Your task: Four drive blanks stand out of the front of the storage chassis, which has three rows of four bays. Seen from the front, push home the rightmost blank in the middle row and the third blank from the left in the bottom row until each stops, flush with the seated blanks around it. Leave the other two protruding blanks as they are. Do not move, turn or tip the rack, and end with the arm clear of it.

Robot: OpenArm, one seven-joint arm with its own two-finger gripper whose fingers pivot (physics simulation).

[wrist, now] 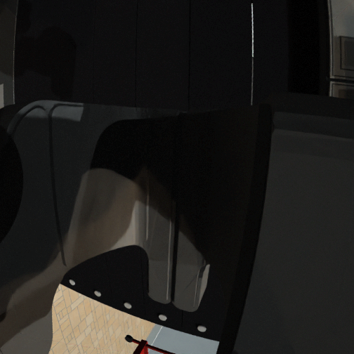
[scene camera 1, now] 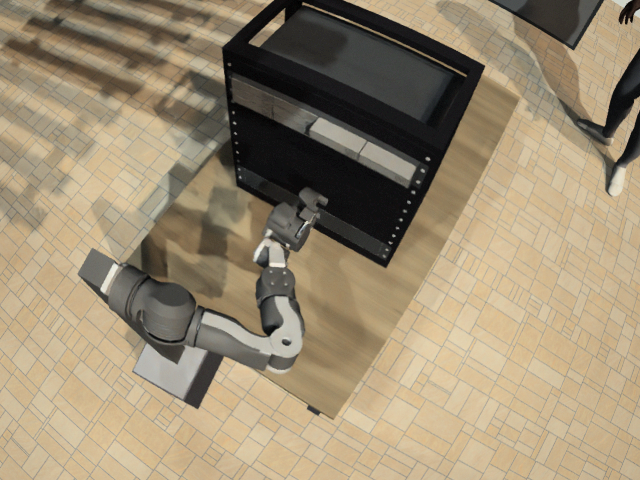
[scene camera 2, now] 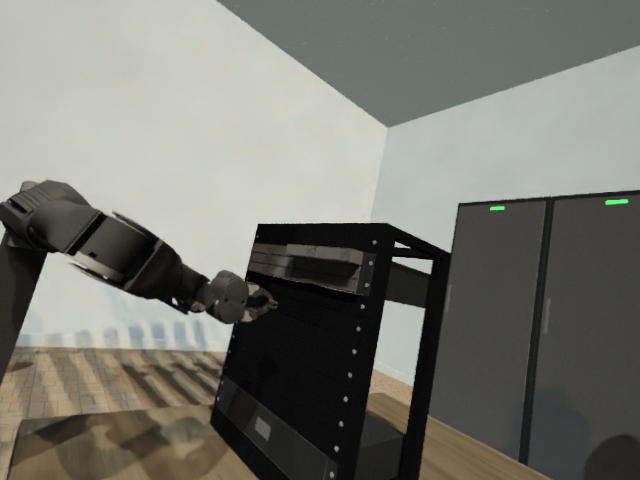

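Observation:
The storage chassis [scene camera 2: 368, 272] sits high in the black rack. In scene camera 1, two light blanks, one at third from left [scene camera 1: 337, 135] and one at far right [scene camera 1: 387, 162], stand out and hide what lies beneath them. The protruding block [scene camera 2: 323, 252] shows at the chassis's upper right in scene camera 2, with shadow below; the separate middle and bottom blanks cannot be told apart. Part of some blanks [wrist: 347, 52] shows at the wrist view's right edge. My gripper [scene camera 1: 320, 205] [scene camera 2: 275, 304] [wrist: 189, 210] is shut and empty, below the chassis, in front of the black panels.
The black rack [scene camera 1: 439, 147] [scene camera 2: 379, 310] stands on a wooden table [scene camera 1: 356, 320] [scene camera 2: 129, 439]. A dark unit [scene camera 1: 351, 232] [scene camera 2: 289, 439] fills the rack's bottom. Dark cabinets [scene camera 2: 491, 310] stand behind it. A person [scene camera 1: 622, 98] stands at the right in scene camera 1.

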